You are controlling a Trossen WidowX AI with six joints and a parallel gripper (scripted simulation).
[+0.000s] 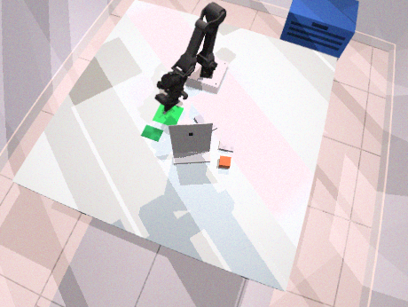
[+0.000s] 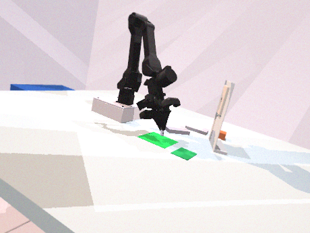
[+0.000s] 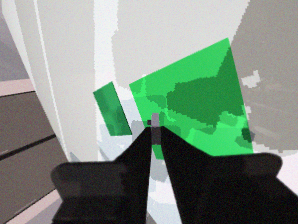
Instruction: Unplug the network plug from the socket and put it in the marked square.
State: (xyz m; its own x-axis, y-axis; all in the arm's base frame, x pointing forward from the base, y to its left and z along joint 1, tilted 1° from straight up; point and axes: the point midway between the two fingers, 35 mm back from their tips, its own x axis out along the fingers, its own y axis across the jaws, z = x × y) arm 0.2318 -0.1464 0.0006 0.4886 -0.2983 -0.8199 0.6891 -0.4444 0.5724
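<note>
Now: gripper tip 1 cm past the bright green marked square, 1 cm to the right of it and 4 cm above it. The rest, counted from my gripper tip: upright grey panel: 18 cm ahead, 16 cm to the left, 8 cm above; then grey network plug: right at my gripper tip.
</note>
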